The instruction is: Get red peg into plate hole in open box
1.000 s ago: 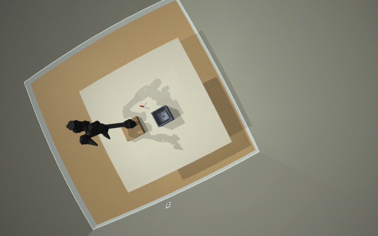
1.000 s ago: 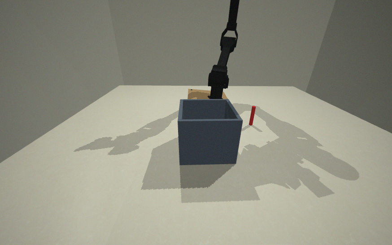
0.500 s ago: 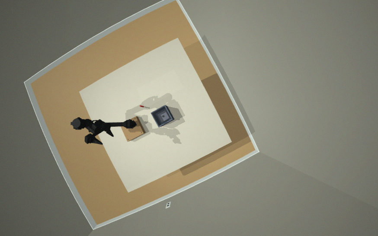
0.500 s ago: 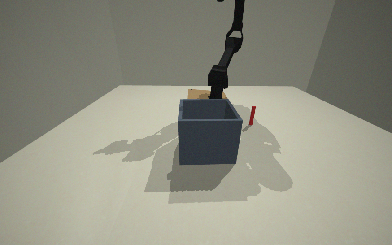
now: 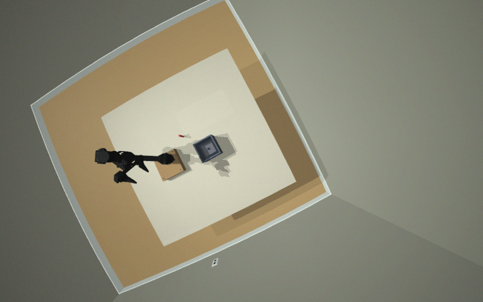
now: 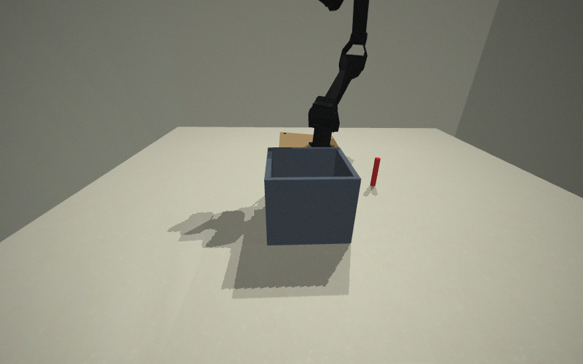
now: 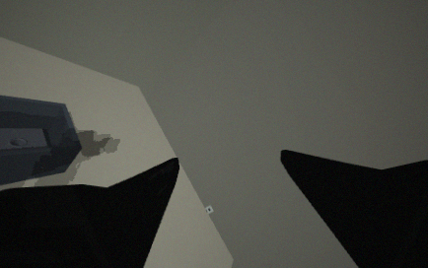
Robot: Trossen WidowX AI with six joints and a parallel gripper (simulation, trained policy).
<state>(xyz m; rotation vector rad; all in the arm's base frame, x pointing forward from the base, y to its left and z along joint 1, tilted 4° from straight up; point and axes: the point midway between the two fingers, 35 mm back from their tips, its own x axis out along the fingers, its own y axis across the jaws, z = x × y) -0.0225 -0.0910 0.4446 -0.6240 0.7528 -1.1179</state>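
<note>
Right now the red peg is 460 mm below my gripper tip, 200 mm ahead of it and 180 mm to the left of it. Also, from my gripper tip: pale plate: 450 mm below, 310 mm ahead, 50 mm to the right.
</note>
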